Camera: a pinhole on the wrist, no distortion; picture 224 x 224 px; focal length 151.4 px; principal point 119.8 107.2 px. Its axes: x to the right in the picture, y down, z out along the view. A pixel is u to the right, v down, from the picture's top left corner.
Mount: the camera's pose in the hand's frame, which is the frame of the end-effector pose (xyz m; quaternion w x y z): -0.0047 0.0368 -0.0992 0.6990 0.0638 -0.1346 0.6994
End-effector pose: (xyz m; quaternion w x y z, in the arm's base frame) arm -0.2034 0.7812 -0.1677 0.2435 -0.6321 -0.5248 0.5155
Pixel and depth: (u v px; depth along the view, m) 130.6 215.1 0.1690
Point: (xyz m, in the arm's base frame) -0.2392 0.6383 -0.1331
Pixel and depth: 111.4 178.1 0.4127
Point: -0.4686 0.5332 -0.0856
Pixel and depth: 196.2 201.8 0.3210
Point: -0.3511 0.4739 -0.2447
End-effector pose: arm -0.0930 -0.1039 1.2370 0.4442 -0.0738 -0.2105 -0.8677
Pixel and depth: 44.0 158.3 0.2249
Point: -0.1441 0.0725 1.2347
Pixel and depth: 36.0 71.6 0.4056
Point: -0.3733 0.1094 1.3782
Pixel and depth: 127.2 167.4 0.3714
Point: -0.0329 0.1659 1.3852
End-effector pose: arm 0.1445 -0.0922 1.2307 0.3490 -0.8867 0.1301 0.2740
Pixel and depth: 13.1 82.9 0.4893
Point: 0.2402 0.4118 1.2795
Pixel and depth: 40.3 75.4 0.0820
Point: 0.1724 -0.0939 1.2618
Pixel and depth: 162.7 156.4 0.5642
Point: -0.2551 0.2130 1.0697
